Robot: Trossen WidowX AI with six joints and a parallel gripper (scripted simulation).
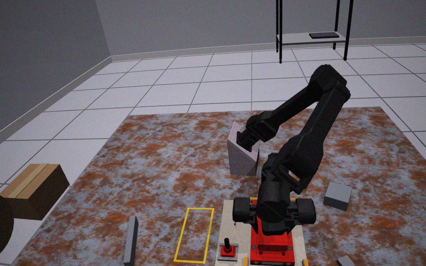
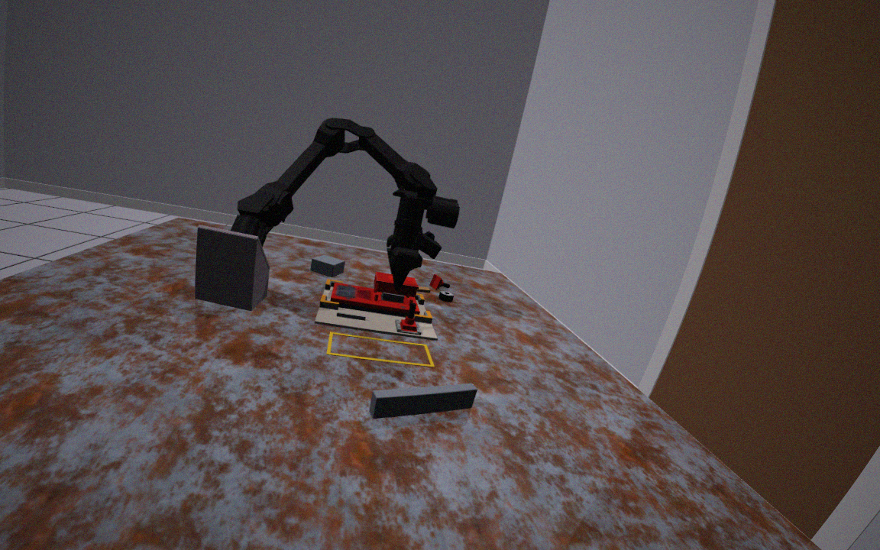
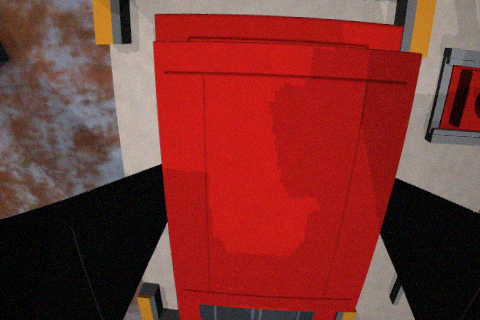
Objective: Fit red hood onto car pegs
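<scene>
Now: gripper tip 1 cm below the red hood. Round my gripper tip: engine block: 3 cm below; jig: 3 cm behind, 1 cm to the right, 5 cm below.
</scene>
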